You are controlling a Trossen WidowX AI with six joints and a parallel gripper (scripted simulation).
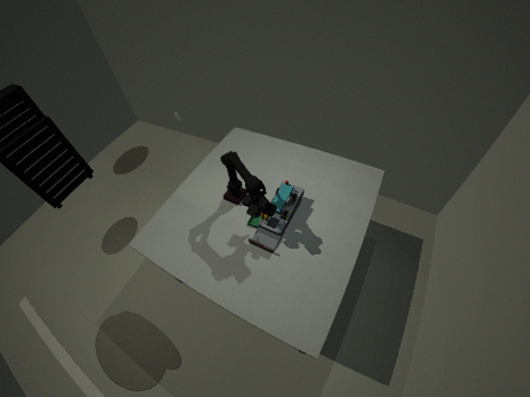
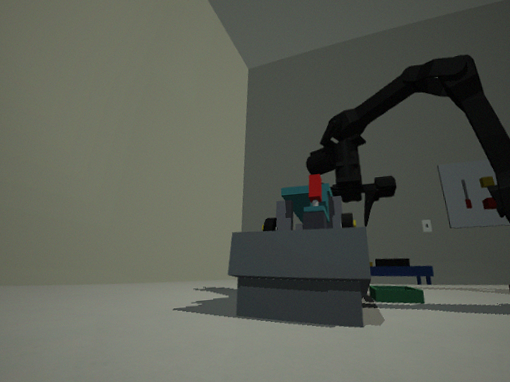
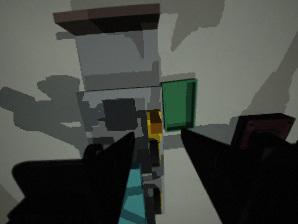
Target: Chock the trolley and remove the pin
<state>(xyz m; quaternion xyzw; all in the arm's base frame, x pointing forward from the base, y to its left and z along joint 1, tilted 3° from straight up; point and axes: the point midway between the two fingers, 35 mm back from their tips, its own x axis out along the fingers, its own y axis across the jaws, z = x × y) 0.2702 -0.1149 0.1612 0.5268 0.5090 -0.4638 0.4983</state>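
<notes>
Right now the red-headed stop pin is 30 mm ahead of my gripper tip, 260 mm to the left of it and 10 mm below it. From my gripper tip the other things lie so: grey ramp block 60 mm ahead, 130 mm to the left, 90 mm below; then yellow chock 30 mm to the left, 60 mm below; then teal trolley 60 mm ahead, 140 mm to the left, 30 mm below.
</notes>
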